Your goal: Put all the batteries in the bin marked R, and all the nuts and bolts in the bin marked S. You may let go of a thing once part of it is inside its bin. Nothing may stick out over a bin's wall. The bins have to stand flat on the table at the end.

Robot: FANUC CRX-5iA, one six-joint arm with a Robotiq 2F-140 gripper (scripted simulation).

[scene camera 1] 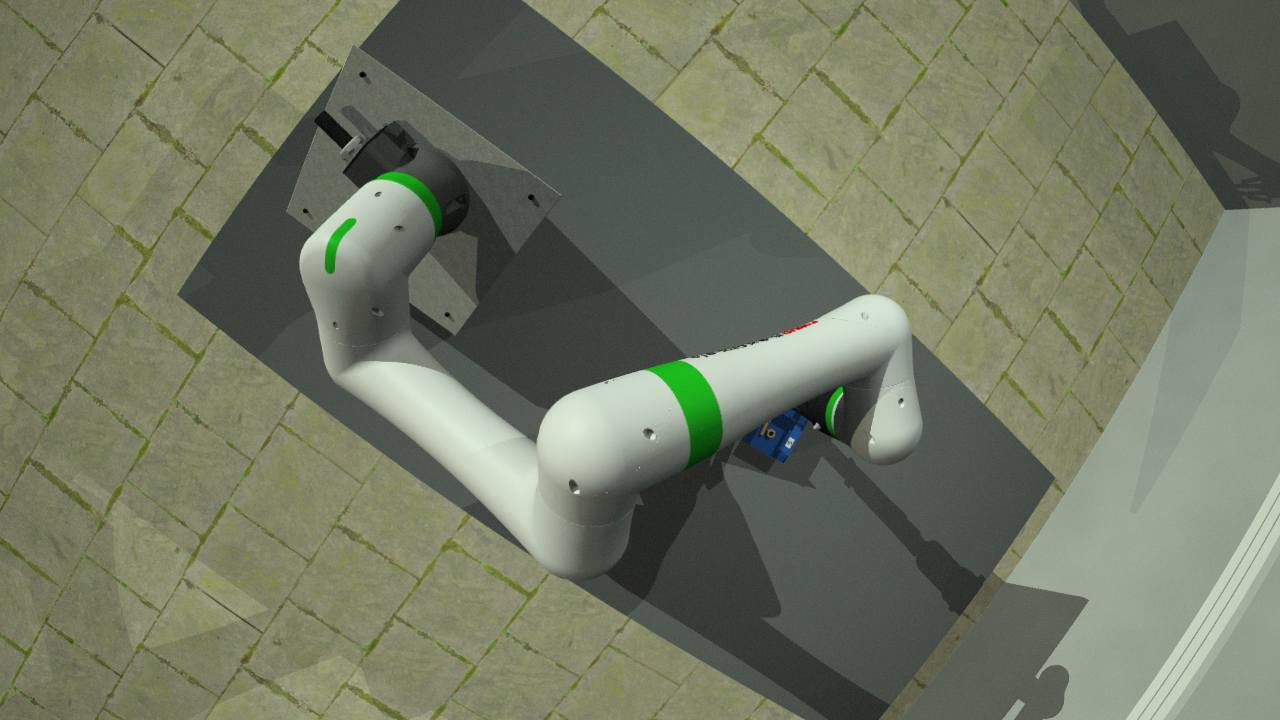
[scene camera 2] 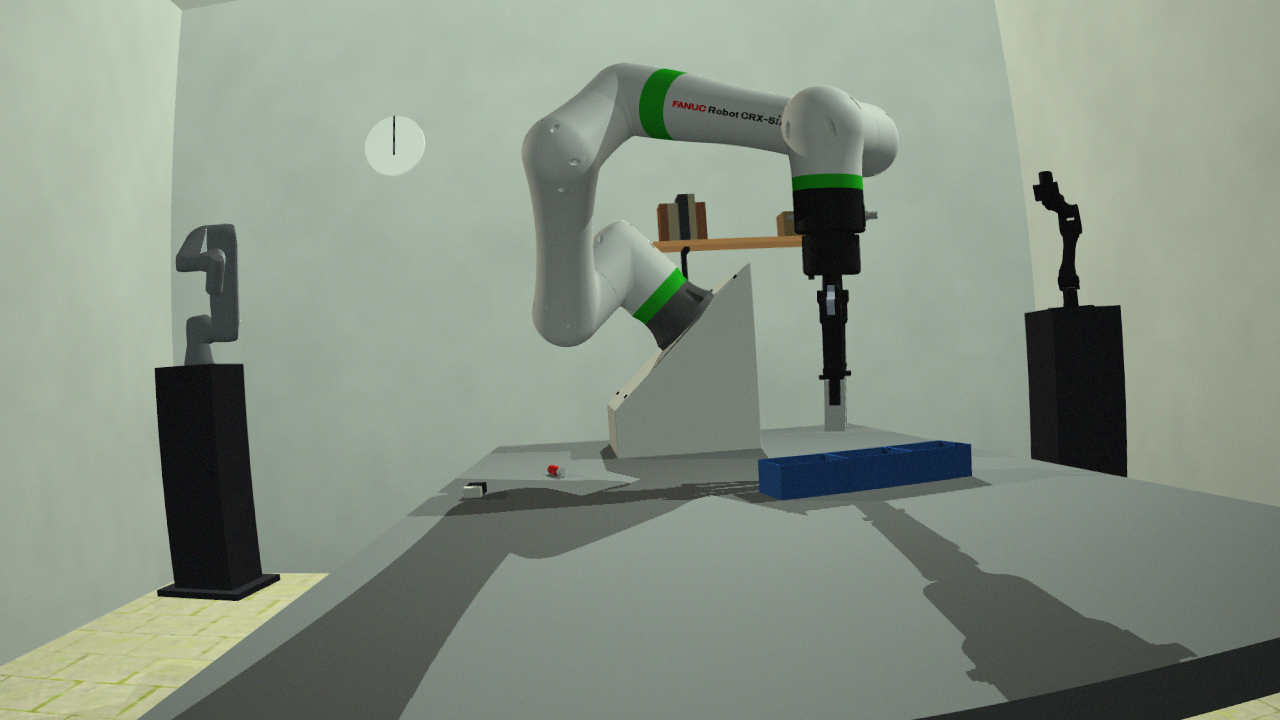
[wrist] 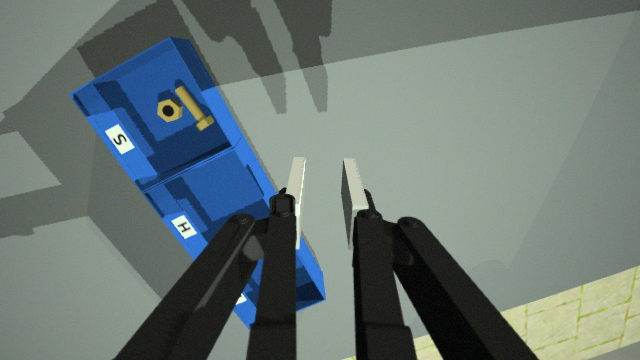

Scene:
blue three-compartment bin: scene camera 1; scene camera 2 792,477; wrist
same spot on blue three-compartment bin: (scene camera 1: pixel 785 429) = (wrist: pixel 160 145)

